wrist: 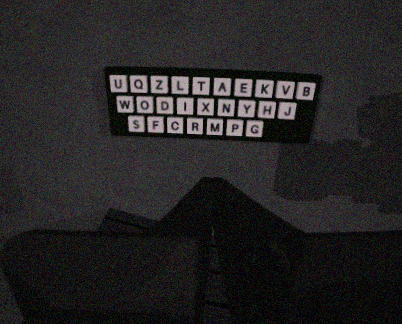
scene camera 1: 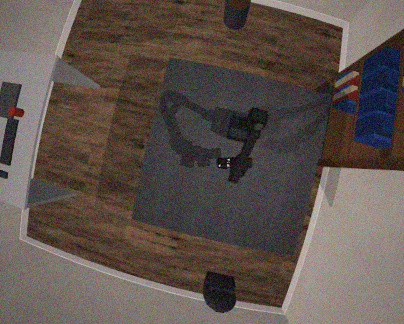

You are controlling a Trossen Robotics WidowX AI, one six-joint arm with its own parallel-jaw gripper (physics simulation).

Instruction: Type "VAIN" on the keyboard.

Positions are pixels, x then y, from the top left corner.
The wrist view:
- my gripper: 211,187
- black keyboard: 168,102
